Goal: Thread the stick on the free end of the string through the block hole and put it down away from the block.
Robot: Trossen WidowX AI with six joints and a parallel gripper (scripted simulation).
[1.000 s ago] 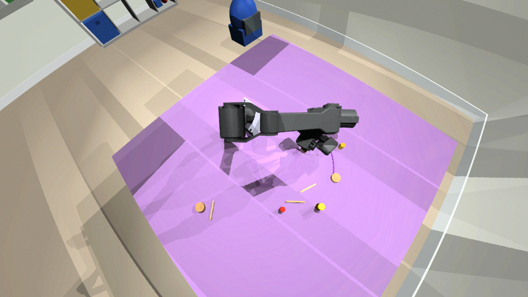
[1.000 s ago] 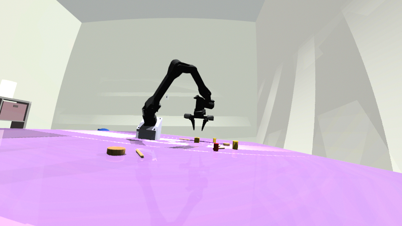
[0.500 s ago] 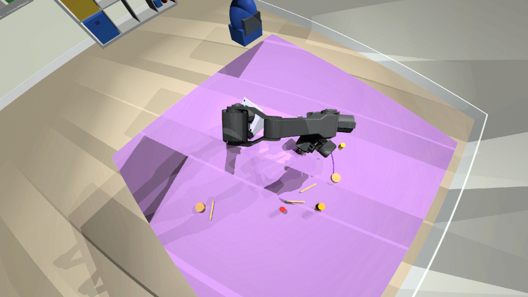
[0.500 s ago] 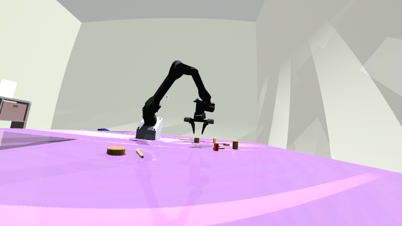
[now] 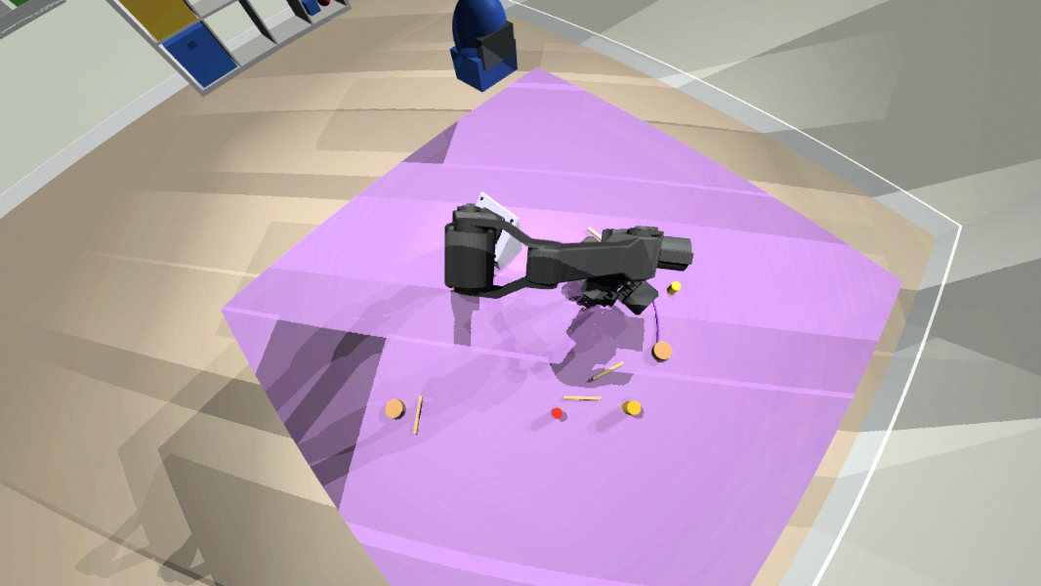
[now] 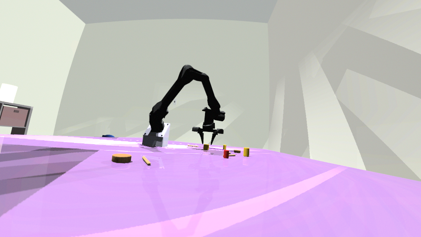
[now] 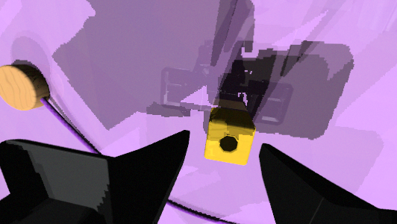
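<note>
The yellow wooden block lies 10 mm below my gripper tip. The rest, counted from my gripper tip: thin stick 130 mm to the left, 70 mm behind, 20 mm below; then red piece 280 mm to the right, 70 mm ahead, 10 mm below.
</note>
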